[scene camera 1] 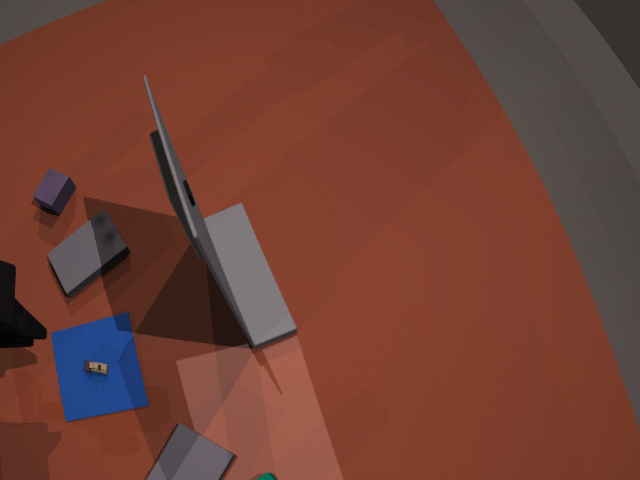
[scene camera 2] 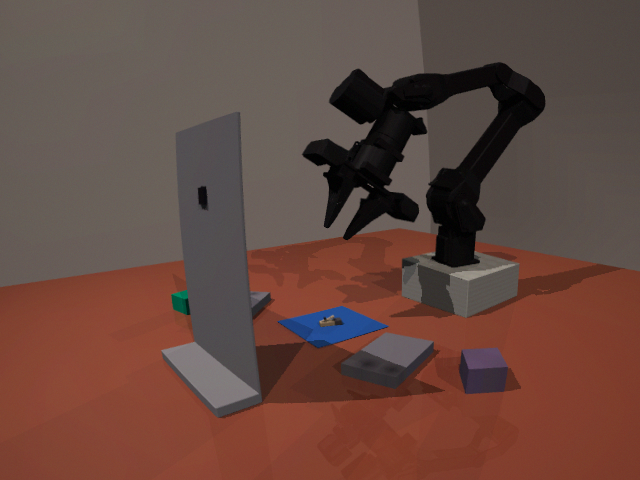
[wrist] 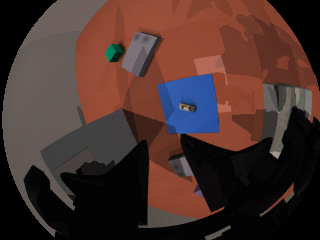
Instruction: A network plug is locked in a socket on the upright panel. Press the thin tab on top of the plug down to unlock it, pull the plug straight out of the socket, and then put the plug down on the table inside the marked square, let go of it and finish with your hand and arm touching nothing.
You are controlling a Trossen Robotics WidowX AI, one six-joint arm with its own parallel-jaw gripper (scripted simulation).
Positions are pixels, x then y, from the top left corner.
Scene:
My gripper shows in scene camera 1 (39, 338), in scene camera 2 and in the wrist view. The same spot on a blue marked square: (wrist: 198, 91) is (scene camera 1: 82, 393). The same spot on my gripper: (wrist: 225, 177) is (scene camera 2: 364, 201).

